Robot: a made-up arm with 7 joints. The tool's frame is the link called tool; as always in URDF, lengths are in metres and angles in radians. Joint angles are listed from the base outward. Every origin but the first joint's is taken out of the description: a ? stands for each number. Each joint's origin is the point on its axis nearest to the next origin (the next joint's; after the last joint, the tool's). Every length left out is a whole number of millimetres.
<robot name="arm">
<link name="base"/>
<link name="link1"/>
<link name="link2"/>
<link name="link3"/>
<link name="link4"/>
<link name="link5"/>
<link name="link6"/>
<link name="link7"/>
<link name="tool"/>
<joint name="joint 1" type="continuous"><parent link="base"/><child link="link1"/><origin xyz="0.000 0.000 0.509"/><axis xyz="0 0 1"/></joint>
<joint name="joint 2" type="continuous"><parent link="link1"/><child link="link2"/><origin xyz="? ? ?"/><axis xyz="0 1 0"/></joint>
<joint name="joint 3" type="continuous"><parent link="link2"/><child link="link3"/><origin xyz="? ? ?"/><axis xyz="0 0 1"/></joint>
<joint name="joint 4" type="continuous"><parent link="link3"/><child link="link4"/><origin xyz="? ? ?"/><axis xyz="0 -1 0"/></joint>
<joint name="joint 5" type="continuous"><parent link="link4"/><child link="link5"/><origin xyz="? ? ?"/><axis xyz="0 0 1"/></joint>
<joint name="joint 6" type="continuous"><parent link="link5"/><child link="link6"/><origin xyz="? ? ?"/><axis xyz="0 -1 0"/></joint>
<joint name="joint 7" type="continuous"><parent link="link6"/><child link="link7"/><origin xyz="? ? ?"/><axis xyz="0 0 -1"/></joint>
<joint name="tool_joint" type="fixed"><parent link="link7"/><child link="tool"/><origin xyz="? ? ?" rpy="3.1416 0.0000 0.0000"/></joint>
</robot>
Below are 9 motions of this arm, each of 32 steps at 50 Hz.
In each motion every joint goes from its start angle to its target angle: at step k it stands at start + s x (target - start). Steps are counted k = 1, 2, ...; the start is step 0. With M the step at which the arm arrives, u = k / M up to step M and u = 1 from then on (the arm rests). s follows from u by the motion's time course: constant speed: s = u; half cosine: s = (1 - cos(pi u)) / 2; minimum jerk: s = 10 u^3 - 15 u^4 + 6 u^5.
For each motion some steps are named. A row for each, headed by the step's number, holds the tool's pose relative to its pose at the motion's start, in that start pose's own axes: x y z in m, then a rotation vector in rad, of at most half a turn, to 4 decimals.
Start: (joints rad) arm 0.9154 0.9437 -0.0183 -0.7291 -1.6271 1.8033 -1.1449
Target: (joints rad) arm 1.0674 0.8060 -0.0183 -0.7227 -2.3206 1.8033 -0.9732
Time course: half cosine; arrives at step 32
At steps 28, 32:
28: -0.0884 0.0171 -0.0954 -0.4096 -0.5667 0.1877
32: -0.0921 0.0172 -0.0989 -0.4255 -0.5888 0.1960

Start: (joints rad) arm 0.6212 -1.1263 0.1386 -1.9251 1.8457 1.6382 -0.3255
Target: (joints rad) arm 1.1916 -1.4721 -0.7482 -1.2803 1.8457 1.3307 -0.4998
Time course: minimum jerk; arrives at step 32
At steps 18, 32:
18: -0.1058 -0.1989 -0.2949 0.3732 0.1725 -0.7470
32: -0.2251 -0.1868 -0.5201 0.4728 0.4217 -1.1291

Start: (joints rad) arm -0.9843 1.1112 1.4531 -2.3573 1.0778 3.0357 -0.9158
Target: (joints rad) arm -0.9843 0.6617 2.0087 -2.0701 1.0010 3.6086 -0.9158
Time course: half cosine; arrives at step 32
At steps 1, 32:
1: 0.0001 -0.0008 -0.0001 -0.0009 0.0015 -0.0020
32: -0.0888 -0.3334 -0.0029 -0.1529 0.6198 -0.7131

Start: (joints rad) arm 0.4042 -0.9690 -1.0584 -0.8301 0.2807 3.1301 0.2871
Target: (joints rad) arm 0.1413 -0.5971 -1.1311 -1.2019 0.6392 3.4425 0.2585
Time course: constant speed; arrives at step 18
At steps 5, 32:
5: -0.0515 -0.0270 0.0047 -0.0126 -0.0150 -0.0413
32: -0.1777 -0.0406 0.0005 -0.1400 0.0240 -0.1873

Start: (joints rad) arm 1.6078 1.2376 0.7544 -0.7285 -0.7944 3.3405 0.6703
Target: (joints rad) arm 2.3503 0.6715 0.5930 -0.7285 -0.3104 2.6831 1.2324
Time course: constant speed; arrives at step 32
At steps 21, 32:
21: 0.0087 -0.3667 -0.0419 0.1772 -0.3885 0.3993
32: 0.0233 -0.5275 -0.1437 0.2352 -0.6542 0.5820

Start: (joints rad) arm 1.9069 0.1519 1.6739 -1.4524 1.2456 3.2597 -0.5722
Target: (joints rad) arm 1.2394 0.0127 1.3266 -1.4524 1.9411 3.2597 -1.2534
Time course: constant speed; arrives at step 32
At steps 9, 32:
9: 0.0595 0.0631 -0.0259 -0.2130 0.1823 -0.0752
32: 0.1848 0.1687 -0.1795 -0.7553 0.6371 -0.2312

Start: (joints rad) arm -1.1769 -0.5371 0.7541 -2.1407 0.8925 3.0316 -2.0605
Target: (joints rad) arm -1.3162 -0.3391 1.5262 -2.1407 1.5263 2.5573 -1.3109
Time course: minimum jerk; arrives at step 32
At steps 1, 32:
1: 0.0000 0.0000 0.0000 0.0002 0.0002 0.0003
32: 0.1701 -0.1495 0.0642 1.1204 0.3713 1.0190

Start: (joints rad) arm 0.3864 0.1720 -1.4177 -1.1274 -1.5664 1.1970 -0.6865
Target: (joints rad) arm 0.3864 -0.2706 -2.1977 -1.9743 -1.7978 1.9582 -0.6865
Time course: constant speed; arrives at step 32
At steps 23, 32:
23: 0.1376 -0.1679 0.3414 0.0321 -0.0075 -0.6688
32: 0.1346 -0.2947 0.4363 0.1834 0.1544 -0.9496

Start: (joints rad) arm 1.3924 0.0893 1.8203 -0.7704 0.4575 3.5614 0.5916
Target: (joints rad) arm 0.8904 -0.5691 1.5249 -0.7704 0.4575 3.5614 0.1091
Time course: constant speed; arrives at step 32
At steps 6, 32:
6: -0.0423 -0.0075 -0.0067 0.0387 -0.0405 -0.2761
32: -0.2116 0.0866 -0.0538 0.2125 -0.2256 -1.4620

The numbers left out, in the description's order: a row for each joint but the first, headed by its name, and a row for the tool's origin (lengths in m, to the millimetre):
joint 2: 0.000 0.000 0.000
joint 3: 0.000 0.000 0.379
joint 4: 0.126 0.000 0.000
joint 5: -0.055 0.000 0.258
joint 6: 0.000 0.000 0.000
joint 7: 0.053 0.000 0.000
tool: 0.000 0.000 0.000

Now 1 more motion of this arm.
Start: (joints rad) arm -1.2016 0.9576 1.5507 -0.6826 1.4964 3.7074 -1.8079
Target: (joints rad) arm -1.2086 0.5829 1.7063 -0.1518 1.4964 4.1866 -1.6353
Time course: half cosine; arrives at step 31
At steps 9, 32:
9: 0.0357 -0.0295 -0.0357 -0.0462 0.0929 0.0808
32: 0.1298 -0.1243 -0.2218 -0.1564 0.3638 0.5435

